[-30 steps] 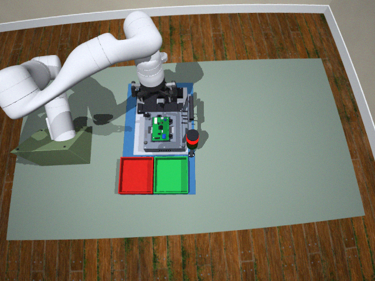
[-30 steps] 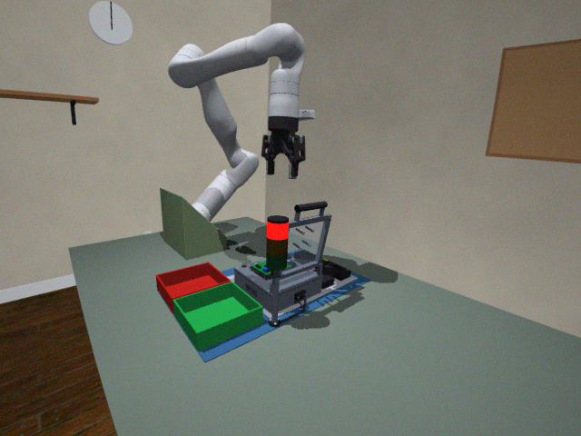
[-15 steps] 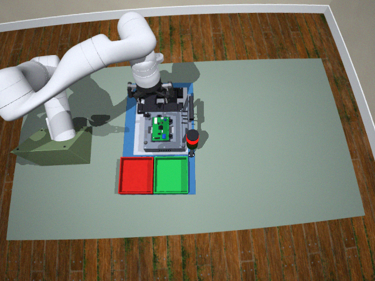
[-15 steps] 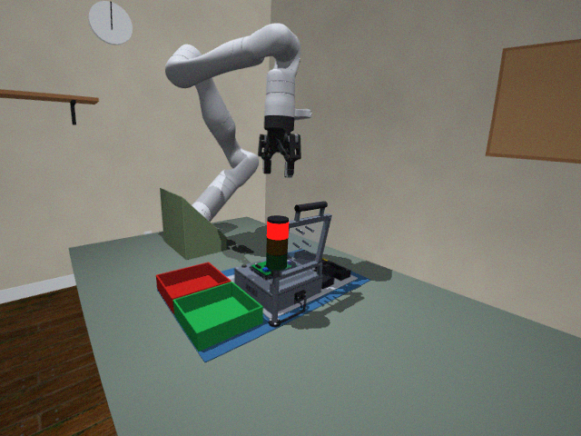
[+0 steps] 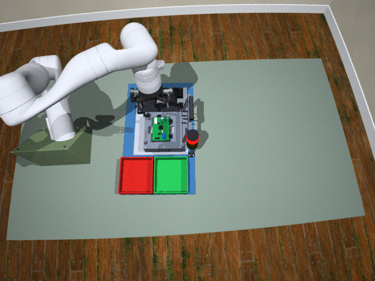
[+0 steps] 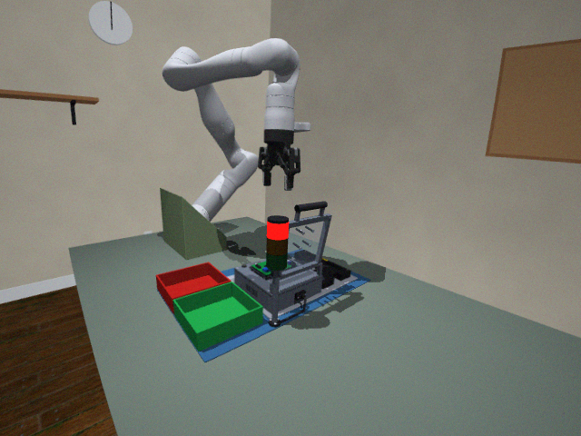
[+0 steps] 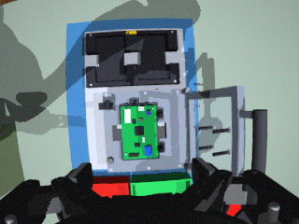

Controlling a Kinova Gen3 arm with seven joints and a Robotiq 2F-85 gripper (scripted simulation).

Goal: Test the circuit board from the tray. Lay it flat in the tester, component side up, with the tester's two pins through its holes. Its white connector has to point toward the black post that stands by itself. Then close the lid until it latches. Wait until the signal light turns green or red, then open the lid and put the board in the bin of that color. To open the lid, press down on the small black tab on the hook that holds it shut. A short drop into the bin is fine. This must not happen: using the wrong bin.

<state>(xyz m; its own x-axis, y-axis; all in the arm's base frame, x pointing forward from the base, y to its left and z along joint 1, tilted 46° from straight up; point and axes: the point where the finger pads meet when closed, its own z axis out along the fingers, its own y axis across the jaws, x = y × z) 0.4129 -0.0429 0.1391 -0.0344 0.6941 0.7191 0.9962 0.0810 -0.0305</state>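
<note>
My gripper is now 23 cm above the green circuit board. The rest, counted from my hand: nest: 1 cm to the left, 23 cm below; black latch hook: 7 cm behind, 6 cm to the left, 21 cm below; clear lid: 11 cm ahead, 1 cm to the left, 12 cm below.
</note>
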